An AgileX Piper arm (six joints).
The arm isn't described. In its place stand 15 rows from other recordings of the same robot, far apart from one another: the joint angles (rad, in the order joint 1, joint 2, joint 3, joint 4, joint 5, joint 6), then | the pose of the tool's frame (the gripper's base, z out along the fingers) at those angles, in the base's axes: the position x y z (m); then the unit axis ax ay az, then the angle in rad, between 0 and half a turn.
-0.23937, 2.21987, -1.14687, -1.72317, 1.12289, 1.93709 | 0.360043 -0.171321 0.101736 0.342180 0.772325 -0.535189 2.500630
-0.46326, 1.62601, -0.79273, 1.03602, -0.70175, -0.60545 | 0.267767 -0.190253 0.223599 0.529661 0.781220 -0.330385 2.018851
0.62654, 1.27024, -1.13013, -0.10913, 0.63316, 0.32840 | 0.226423 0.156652 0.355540 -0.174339 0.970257 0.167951 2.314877
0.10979, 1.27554, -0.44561, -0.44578, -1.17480, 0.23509 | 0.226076 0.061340 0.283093 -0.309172 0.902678 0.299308 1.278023
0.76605, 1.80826, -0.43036, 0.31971, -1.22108, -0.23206 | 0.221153 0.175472 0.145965 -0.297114 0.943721 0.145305 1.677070
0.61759, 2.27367, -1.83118, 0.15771, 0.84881, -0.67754 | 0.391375 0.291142 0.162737 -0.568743 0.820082 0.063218 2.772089
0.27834, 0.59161, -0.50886, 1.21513, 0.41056, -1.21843 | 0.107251 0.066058 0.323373 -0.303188 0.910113 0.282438 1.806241
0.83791, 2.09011, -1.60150, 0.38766, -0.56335, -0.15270 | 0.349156 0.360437 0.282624 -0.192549 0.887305 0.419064 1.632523
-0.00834, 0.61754, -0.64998, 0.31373, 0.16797, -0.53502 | 0.129290 0.003617 0.366101 -0.132446 0.987450 -0.086029 1.618776
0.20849, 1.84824, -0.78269, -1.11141, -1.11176, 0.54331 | 0.303088 0.138863 0.175035 -0.488462 0.759139 0.430248 1.988708
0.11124, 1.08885, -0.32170, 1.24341, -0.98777, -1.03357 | 0.173405 -0.053010 0.238064 0.280000 0.878207 -0.387753 1.916322
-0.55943, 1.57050, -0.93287, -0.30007, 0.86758, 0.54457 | 0.225765 -0.165572 0.205699 0.443568 0.887905 -0.121954 2.992331
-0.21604, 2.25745, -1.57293, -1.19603, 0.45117, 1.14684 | 0.468874 -0.140704 0.136001 0.184046 0.950751 -0.249398 2.413983
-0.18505, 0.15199, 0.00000, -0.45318, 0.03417, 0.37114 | 0.067496 -0.014019 0.200955 0.057909 0.990177 -0.127265 1.684427
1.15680, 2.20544, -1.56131, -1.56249, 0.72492, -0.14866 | 0.248559 0.415698 0.177207 -0.840698 0.301196 -0.450008 2.427876
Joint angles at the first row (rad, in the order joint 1, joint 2, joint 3, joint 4, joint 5, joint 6):
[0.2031 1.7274 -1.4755 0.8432 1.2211 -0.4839]
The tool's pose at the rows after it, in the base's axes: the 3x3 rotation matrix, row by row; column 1 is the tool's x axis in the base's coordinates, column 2 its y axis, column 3 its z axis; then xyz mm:
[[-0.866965 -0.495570 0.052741], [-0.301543 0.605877 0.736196], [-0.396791 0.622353 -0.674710]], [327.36 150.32 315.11]
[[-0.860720 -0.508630 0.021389], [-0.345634 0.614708 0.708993], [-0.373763 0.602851 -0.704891]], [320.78 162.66 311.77]
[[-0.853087 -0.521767 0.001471], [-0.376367 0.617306 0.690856], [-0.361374 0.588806 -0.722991]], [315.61 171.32 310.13]
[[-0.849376 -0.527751 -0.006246], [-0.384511 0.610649 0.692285], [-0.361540 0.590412 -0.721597]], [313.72 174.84 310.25]
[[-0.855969 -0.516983 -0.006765], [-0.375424 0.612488 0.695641], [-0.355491 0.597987 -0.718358]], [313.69 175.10 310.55]
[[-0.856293 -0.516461 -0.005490], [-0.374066 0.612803 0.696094], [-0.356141 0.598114 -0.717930]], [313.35 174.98 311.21]
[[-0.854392 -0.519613 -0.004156], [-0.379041 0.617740 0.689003], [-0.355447 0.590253 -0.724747]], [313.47 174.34 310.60]
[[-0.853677 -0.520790 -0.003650], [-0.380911 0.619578 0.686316], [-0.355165 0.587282 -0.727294]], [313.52 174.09 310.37]
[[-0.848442 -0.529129 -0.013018], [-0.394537 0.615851 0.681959], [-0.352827 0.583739 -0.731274]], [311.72 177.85 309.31]
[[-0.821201 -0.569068 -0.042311], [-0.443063 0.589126 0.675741], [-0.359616 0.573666 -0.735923]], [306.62 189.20 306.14]
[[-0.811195 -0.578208 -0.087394], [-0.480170 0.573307 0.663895], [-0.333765 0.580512 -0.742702]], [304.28 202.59 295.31]
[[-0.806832 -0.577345 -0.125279], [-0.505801 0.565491 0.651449], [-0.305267 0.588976 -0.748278]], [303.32 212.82 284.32]
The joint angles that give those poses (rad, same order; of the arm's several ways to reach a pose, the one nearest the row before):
[0.2528 1.7274 -1.4755 0.8400 1.2211 -0.4704]
[0.2986 1.7292 -1.4755 0.7960 1.2211 -0.4409]
[0.3311 1.7292 -1.4755 0.7683 1.2211 -0.4237]
[0.3419 1.7292 -1.4755 0.7705 1.2211 -0.4237]
[0.3417 1.7292 -1.4755 0.7755 1.2211 -0.4129]
[0.3417 1.7273 -1.4755 0.7755 1.2211 -0.4111]
[0.3418 1.7273 -1.4755 0.7649 1.2211 -0.4111]
[0.3417 1.7273 -1.4755 0.7609 1.2211 -0.4111]
[0.3544 1.7293 -1.4755 0.7554 1.2211 -0.4111]
[0.3902 1.7376 -1.4755 0.7509 1.2211 -0.4367]
[0.4273 1.7676 -1.4755 0.7501 1.2211 -0.4407]
[0.4539 1.7979 -1.4755 0.7501 1.2211 -0.4407]

